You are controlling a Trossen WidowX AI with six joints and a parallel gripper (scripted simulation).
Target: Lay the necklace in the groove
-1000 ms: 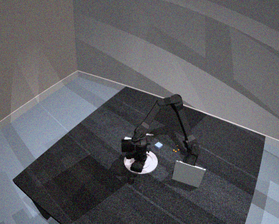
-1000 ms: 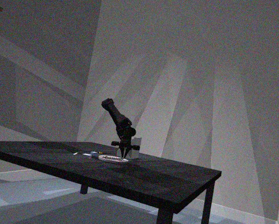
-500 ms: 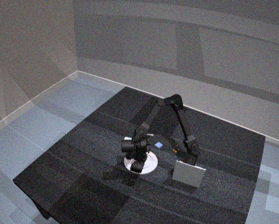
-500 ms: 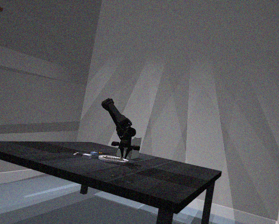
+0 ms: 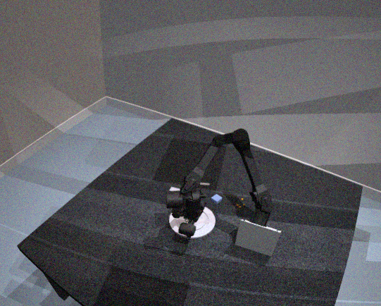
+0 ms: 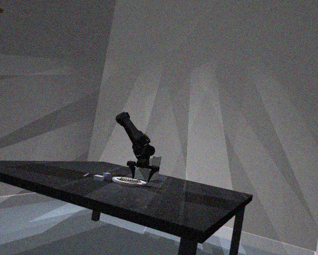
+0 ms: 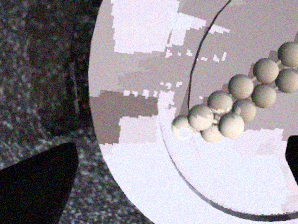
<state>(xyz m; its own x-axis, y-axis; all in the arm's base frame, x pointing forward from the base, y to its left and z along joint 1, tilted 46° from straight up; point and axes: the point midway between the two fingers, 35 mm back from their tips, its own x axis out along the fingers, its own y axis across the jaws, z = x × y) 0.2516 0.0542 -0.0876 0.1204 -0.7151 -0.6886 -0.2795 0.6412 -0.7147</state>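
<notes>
The round white bead board lies 50 mm to the right of my gripper tip, 30 mm ahead of it and 10 mm below it. Also, from my gripper tip: small white block (200 mm ahead, 150 mm to the right, 10 mm below); then small blue cube (230 mm to the right, 10 mm below, 10 mm ahead); then thin white stick (280 mm to the right, 150 mm ahead, 20 mm below).
</notes>
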